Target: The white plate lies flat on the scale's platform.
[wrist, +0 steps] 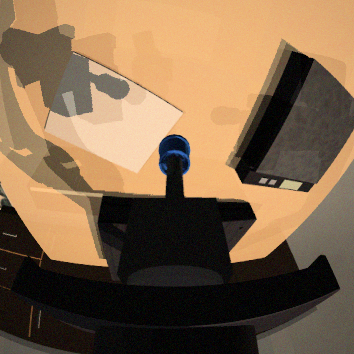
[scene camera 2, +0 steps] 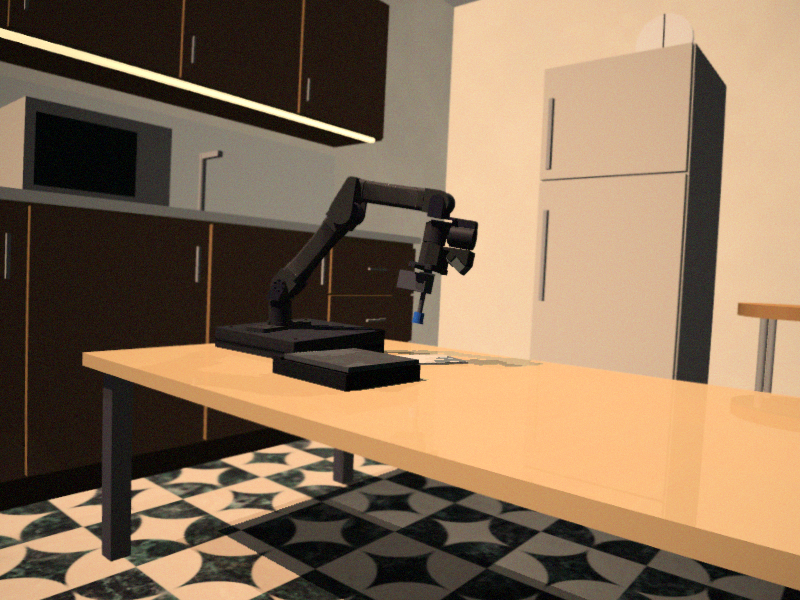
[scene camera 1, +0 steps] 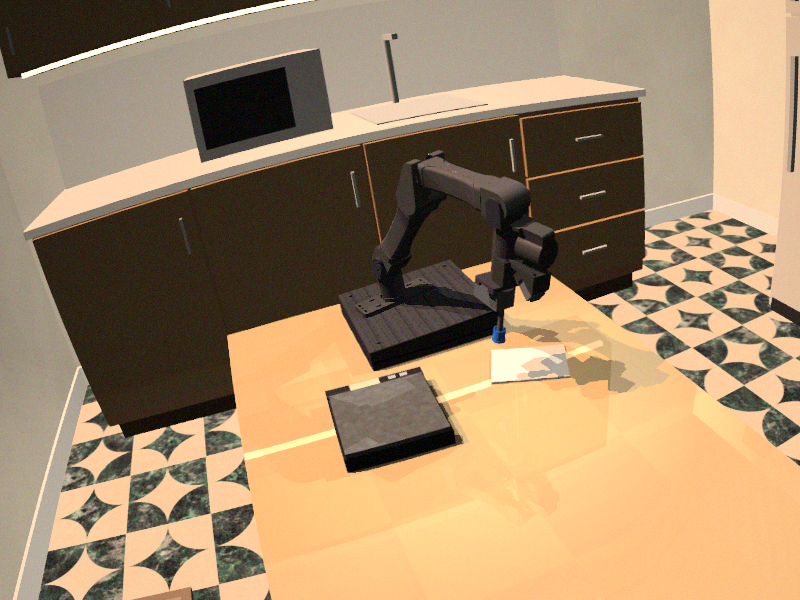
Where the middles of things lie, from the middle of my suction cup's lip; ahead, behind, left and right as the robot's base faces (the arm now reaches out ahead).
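You'd find the white plate (scene camera 1: 527,364) 11 cm below my suction cup, 1 cm behind it and 8 cm to the left of it. There's also the dark scale (scene camera 1: 395,416), and that one is 9 cm below my suction cup, 3 cm behind it and 26 cm to the right of it.
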